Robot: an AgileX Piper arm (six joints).
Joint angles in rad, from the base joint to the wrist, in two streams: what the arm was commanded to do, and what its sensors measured. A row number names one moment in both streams.
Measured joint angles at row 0:
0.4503, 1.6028, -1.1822, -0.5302, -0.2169, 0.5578
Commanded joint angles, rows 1 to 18:
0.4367, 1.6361, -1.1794, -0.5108, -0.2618, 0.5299
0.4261, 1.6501, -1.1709, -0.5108, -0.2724, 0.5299
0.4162, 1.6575, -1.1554, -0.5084, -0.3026, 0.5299
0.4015, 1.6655, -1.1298, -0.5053, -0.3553, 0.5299
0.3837, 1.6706, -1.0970, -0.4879, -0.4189, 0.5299
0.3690, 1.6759, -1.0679, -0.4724, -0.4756, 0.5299
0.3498, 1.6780, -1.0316, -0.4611, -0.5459, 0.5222
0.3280, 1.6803, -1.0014, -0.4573, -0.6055, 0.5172
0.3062, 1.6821, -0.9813, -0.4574, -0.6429, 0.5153
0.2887, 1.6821, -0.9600, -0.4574, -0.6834, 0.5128
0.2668, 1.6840, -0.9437, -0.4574, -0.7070, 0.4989
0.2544, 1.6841, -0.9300, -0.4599, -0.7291, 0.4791
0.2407, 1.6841, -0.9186, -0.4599, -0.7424, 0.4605
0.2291, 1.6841, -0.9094, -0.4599, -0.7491, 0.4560
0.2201, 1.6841, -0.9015, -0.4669, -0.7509, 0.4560
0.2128, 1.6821, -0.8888, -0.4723, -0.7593, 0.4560
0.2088, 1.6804, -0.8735, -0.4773, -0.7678, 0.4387
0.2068, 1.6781, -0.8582, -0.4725, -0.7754, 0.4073
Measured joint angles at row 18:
0.2279, 1.6878, -0.9054, -0.4656, -0.7189, 0.4728
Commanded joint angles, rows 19 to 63:
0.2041, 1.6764, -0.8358, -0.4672, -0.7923, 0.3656
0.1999, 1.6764, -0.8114, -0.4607, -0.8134, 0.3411
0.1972, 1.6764, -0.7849, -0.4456, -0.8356, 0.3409
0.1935, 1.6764, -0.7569, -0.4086, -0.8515, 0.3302
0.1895, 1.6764, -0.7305, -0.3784, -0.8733, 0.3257
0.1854, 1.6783, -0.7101, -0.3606, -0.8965, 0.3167
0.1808, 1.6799, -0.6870, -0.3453, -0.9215, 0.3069
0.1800, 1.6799, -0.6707, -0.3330, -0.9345, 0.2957
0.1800, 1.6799, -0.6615, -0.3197, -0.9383, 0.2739
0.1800, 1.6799, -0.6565, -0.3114, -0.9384, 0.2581
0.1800, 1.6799, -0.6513, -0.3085, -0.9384, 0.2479
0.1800, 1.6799, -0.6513, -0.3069, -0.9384, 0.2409
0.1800, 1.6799, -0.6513, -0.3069, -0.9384, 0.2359
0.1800, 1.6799, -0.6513, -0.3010, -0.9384, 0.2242
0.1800, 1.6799, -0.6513, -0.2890, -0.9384, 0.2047
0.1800, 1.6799, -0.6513, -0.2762, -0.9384, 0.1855
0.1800, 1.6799, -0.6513, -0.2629, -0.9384, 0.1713
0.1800, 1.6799, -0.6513, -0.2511, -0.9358, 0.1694
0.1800, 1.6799, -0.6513, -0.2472, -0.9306, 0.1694
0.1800, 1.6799, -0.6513, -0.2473, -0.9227, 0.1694
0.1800, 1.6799, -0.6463, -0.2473, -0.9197, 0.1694
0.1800, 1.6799, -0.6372, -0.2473, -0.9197, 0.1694
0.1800, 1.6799, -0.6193, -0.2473, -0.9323, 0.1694
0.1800, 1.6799, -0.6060, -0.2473, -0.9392, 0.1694
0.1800, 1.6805, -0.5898, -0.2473, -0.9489, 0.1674
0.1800, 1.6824, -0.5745, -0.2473, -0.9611, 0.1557
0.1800, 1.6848, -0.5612, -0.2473, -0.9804, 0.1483
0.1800, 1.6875, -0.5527, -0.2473, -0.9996, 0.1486
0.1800, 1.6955, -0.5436, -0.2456, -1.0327, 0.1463
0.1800, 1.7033, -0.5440, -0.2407, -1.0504, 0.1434
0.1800, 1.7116, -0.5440, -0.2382, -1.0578, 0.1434
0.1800, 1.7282, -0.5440, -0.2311, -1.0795, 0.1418
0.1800, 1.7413, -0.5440, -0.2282, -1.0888, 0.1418
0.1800, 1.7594, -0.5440, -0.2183, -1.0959, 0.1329
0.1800, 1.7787, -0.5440, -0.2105, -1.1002, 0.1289
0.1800, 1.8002, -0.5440, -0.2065, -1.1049, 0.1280
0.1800, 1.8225, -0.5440, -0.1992, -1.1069, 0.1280
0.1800, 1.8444, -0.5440, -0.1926, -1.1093, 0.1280
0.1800, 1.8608, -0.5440, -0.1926, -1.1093, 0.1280
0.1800, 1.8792, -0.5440, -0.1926, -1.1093, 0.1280
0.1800, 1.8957, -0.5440, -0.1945, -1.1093, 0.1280
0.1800, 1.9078, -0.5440, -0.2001, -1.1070, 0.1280
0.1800, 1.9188, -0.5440, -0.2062, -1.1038, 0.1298
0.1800, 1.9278, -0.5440, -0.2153, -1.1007, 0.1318
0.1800, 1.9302, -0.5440, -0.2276, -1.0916, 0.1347
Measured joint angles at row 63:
0.1856, 1.8947, -0.5498, -0.1990, -1.1287, 0.1359
